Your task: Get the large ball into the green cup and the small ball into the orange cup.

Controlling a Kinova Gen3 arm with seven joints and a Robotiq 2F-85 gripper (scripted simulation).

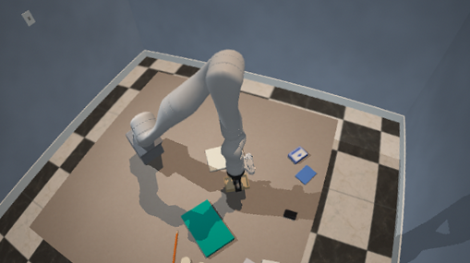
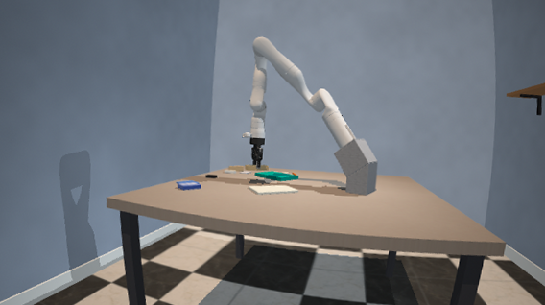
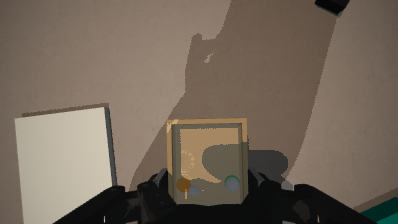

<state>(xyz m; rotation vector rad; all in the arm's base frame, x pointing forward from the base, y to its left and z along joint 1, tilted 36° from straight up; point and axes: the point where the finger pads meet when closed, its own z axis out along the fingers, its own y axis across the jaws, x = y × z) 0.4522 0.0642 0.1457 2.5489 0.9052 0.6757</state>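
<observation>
My gripper is now 2 cm above the covered wooden puzzle. From my hand the other things lie so: teal book (23 cm to the right, 8 cm below, 4 cm behind); cream pad (15 cm to the left, 14 cm behind, 9 cm below); black block (28 cm ahead, 8 cm below, 2 cm to the right).
</observation>
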